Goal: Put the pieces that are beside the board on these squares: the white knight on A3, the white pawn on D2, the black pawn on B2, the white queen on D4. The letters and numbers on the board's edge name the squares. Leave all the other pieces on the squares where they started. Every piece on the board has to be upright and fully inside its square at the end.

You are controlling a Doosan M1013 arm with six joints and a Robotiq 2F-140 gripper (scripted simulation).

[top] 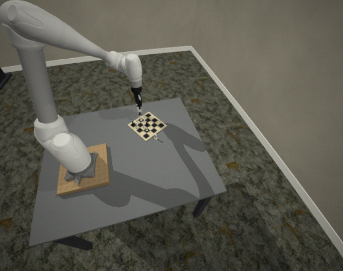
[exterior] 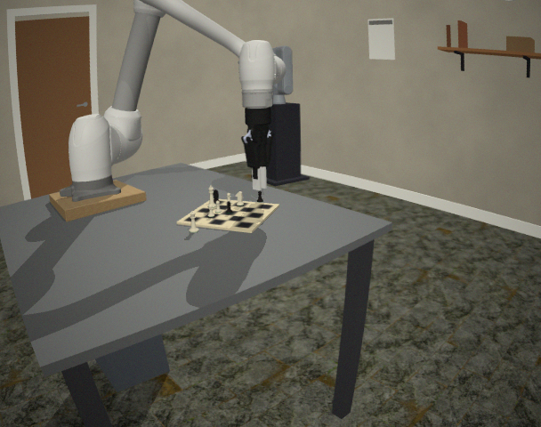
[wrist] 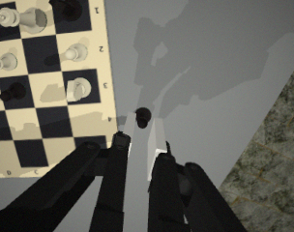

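The white chess piece lies 15 cm to the right of my hand, 4 cm below it and 3 cm behind it. From my hand the other things lie so: chessboard: 13 cm to the right, 7 cm below, 5 cm ahead.
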